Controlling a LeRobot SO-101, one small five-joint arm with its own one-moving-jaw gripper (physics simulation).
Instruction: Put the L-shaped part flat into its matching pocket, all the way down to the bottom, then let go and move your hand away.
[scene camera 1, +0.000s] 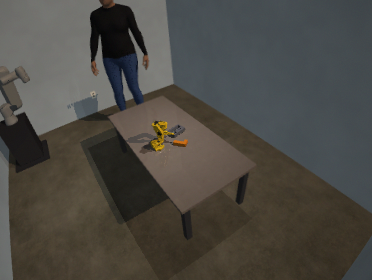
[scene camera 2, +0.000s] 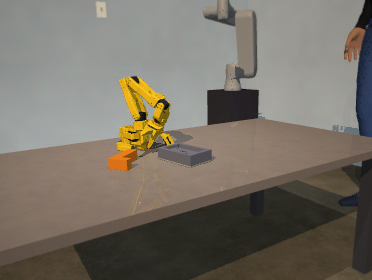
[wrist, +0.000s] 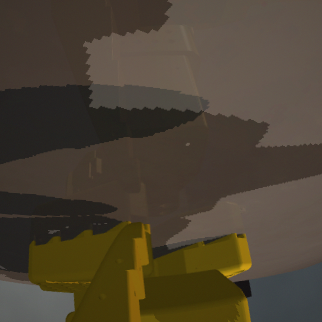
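Observation:
The orange L-shaped part (scene camera 1: 180, 143) (scene camera 2: 121, 160) lies flat on the table (scene camera 1: 207, 171) (scene camera 2: 270, 144), in front of the yellow arm's base. The grey pocket block (scene camera 1: 177, 130) (scene camera 2: 192, 157) sits just beside it, and its pocket looks empty. My gripper (scene camera 1: 169, 136) (scene camera 2: 158, 143) (wrist: 160, 246) is open and empty. It hangs low over the table between the arm's base and the grey block, a short way behind the L-part. The wrist view shows only the two spread jaws, the table top and shadows; neither the part nor the block shows there.
A person (scene camera 1: 116, 45) (scene camera 2: 364, 75) stands at the table's far end. A large grey robot arm (scene camera 1: 11, 87) (scene camera 2: 245, 45) stands on a black pedestal (scene camera 1: 20, 138) (scene camera 2: 232, 105) off the table.

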